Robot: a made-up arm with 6 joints.
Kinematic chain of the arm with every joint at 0, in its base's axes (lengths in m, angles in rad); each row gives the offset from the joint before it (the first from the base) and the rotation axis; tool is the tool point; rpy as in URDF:
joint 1: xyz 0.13 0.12 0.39 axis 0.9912 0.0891 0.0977
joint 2: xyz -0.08 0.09 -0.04 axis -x
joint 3: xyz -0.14 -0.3 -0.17 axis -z
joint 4: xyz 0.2 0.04 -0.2 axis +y
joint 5: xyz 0.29 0 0.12 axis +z
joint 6: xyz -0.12 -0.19 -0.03 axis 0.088 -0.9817 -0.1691
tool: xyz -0.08 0.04 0.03 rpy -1.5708 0 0
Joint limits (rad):
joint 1: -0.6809..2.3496
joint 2: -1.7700..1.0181
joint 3: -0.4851..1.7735
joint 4: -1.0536..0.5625
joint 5: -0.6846..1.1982
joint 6: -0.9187..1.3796
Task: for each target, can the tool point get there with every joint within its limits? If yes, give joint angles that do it. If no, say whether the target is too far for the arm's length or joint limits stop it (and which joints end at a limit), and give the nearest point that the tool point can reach.
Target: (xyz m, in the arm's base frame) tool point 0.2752 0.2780 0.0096
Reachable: yes | joints 1.6933 0.3211 -0.1257 -0.5427 0.7061 0.7088
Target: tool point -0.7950 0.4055 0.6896
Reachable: no: joint limits stop it (at a limit: joint 1, joint 3) | nearest point -0.5175 0.5177 0.7470 | short by 0.305 m
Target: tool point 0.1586 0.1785 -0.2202
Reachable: yes | joints 0.0980 -1.1161 0.2157 -0.7262 0.6230 0.4969
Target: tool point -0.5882 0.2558 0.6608
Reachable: no: joint limits stop it (at a limit: joint 1, joint 3, joint 4) | nearest point -0.4420 0.3532 0.7250 | short by 0.187 m
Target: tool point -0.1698 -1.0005 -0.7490
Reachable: no: too far | nearest point -0.1277 -0.5938 -0.3895 | short by 0.544 m
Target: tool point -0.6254 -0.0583 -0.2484
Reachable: no: joint limits stop it (at a limit: joint 3) | nearest point -0.4041 -0.0502 -0.2871 | short by 0.225 m
